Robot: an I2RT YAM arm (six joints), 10 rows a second.
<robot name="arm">
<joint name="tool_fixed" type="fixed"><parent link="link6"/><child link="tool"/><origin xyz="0 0 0" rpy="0 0 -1.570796"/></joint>
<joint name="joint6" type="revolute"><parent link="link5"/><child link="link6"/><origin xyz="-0.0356 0 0.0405" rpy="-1.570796 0 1.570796"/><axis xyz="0 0 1"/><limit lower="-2.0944" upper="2.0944"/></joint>
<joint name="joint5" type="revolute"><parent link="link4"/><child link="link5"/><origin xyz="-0.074 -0.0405 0.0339" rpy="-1.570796 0 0"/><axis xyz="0 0 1"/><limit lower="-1.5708" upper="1.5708"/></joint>
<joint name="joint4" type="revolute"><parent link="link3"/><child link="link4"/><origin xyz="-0.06 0.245 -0.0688" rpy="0 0 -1.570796"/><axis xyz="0 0 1"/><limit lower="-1.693" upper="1.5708"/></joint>
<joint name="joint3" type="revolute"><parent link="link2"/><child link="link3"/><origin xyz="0.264 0 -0.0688" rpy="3.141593 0 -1.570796"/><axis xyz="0 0 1"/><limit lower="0" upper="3.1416"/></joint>
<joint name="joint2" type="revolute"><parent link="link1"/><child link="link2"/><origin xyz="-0.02 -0.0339 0.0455" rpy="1.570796 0 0"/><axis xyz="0 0 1"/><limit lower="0" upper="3.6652"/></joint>
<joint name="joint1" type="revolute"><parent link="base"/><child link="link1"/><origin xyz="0 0 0.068" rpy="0 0 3.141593"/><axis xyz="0 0 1"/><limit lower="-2.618" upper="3.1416"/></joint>
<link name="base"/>
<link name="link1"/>
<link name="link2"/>
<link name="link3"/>
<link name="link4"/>
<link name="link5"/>
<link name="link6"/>
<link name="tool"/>
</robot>
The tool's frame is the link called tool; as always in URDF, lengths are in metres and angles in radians.
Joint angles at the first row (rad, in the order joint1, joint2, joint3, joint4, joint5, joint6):
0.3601 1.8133 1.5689 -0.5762 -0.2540 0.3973
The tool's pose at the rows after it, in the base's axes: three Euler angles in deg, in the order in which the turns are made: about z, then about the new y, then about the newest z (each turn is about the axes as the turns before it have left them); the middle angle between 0 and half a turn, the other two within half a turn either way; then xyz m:
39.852 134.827 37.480 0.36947 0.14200 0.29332
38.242 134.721 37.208 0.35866 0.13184 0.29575
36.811 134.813 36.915 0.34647 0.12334 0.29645
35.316 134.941 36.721 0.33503 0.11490 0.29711
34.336 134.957 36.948 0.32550 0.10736 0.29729
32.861 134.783 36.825 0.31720 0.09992 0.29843
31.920 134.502 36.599 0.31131 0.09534 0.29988
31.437 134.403 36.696 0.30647 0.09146 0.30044
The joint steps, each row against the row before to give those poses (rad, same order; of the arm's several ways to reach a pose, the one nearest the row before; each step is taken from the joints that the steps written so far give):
-0.0151 -0.0560 -0.0546 0.0055 0.0080 0.0046
-0.0146 -0.0540 -0.0544 0.0046 0.0088 0.0057
-0.0101 -0.0552 -0.0585 0.0043 0.0106 0.0056
-0.0115 -0.0518 -0.0517 0.0001 0.0107 0.0070
-0.0121 -0.0435 -0.0431 0.0000 0.0034 0.0076
-0.0133 -0.0402 -0.0354 0.0001 0.0080 0.0077
-0.0079 -0.0285 -0.0223 0.0000 0.0050 0.0032
-0.0075 -0.0224 -0.0185 -0.0021 0.0003 0.0027

